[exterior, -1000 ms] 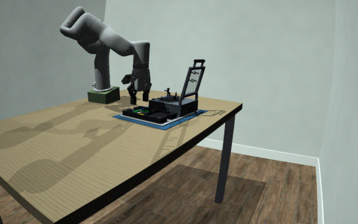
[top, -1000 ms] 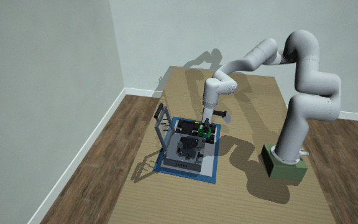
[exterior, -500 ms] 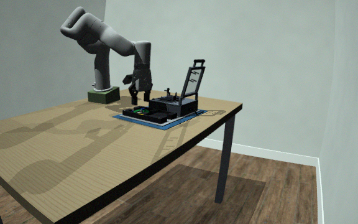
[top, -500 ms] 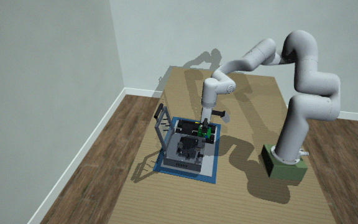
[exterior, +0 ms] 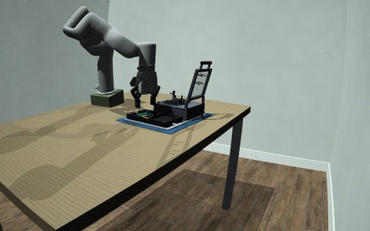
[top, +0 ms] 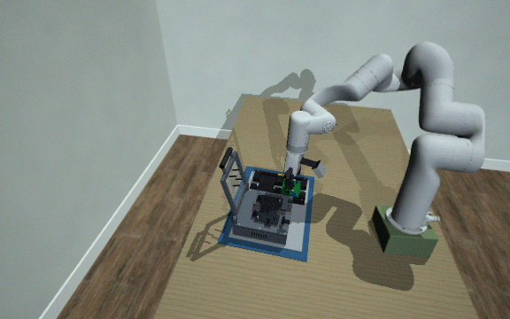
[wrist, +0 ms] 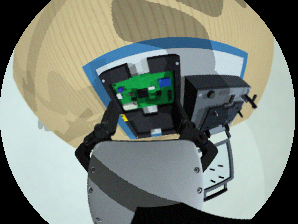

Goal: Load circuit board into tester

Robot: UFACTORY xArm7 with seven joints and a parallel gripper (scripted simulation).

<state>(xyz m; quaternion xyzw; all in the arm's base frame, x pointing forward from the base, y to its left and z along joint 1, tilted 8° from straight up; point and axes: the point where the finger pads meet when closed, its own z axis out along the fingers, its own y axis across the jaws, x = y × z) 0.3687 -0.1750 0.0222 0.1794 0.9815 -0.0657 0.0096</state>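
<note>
My hand is 50 mm above the green circuit board. Also, from my hand: lid: 210 mm ahead, 140 mm to the left, 110 mm above; tester plate: 90 mm ahead, 160 mm to the left.
</note>
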